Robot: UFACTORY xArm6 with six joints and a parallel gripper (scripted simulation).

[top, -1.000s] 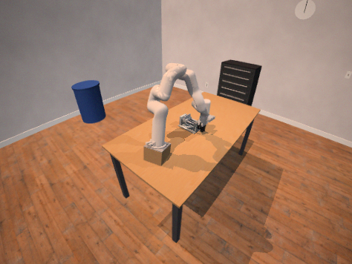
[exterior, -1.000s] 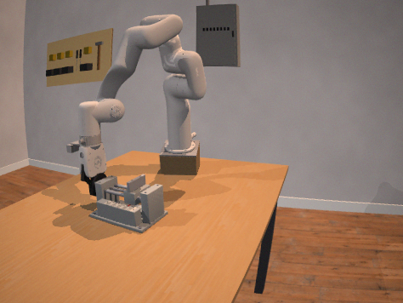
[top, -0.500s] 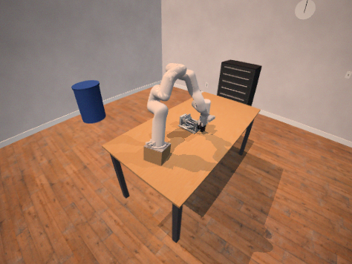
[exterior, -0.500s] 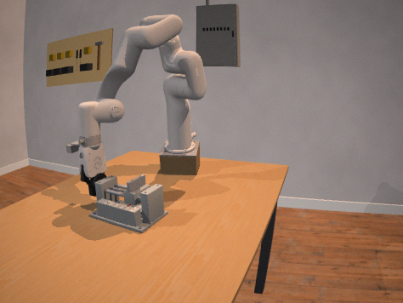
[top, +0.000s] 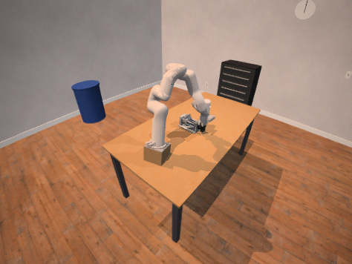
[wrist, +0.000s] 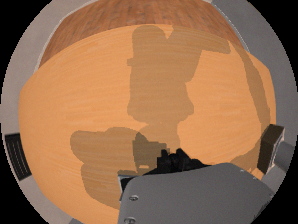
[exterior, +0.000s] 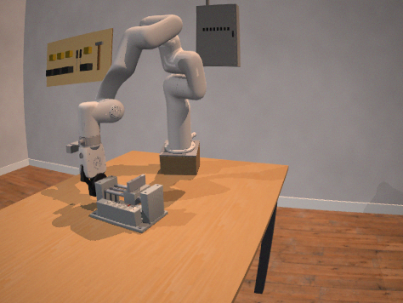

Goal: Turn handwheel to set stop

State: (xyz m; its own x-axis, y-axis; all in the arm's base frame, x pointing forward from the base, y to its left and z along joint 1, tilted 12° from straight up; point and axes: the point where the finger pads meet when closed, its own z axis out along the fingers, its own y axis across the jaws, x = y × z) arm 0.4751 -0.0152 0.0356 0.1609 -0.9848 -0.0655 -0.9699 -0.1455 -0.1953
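Right now my hand is 20 mm to the right of the black handwheel. From my hand the other things lie so: grey stop fixture (190 mm to the left, 40 mm above, 10 mm behind).
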